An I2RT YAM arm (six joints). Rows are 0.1 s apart.
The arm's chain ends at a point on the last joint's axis. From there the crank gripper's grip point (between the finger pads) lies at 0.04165 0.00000 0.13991 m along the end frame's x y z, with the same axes.
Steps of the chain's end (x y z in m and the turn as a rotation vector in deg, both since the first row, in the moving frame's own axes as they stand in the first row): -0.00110, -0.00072, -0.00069, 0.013, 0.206, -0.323; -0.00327, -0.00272, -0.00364, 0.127, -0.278, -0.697; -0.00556, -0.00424, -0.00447, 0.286, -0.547, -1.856; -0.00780, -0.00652, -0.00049, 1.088, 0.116, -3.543; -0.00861, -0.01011, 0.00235, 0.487, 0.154, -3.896
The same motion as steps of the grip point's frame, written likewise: -0.00060, -0.00099, -0.00084, 0.013, 0.206, -0.323; -0.00395, -0.00353, -0.00344, 0.127, -0.278, -0.697; -0.00693, -0.00627, -0.00408, 0.286, -0.547, -1.856; -0.00768, -0.01176, -0.00062, 1.088, 0.116, -3.543; -0.00837, -0.01414, 0.00222, 0.487, 0.154, -3.896
